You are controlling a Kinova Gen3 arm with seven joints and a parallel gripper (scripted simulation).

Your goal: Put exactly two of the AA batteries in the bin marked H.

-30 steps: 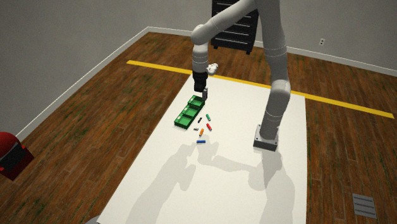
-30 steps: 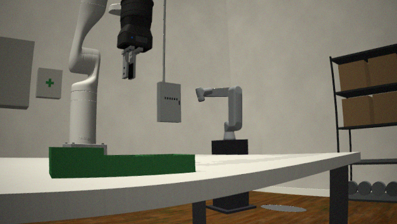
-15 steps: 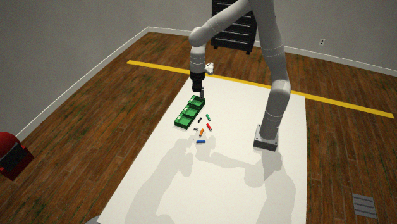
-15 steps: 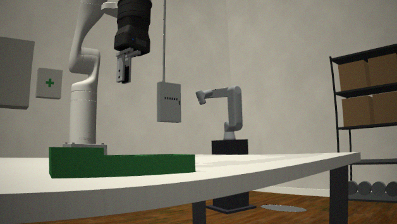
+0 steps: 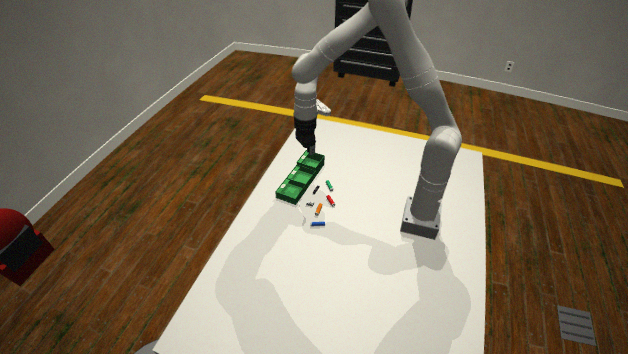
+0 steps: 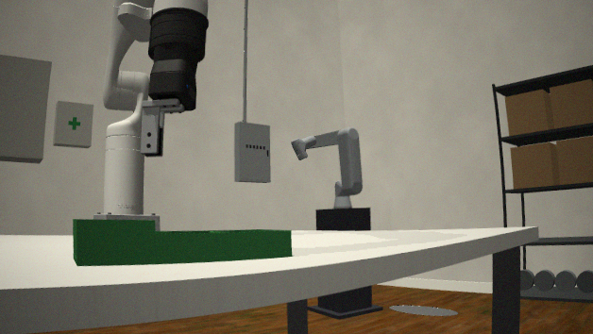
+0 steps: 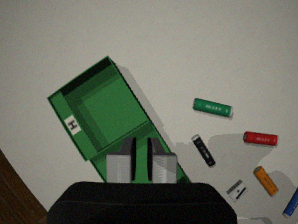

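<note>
Right now my hand is 12 cm above the green bin marked H, 3 cm to the right of it and 3 cm short of it. Also, from my hand: green battery (14 cm below, 9 cm behind, 1 cm to the left); pale piece (13 cm to the left, 13 cm below, 7 cm behind); black battery (14 cm below, 5 cm to the left, 5 cm behind).
</note>
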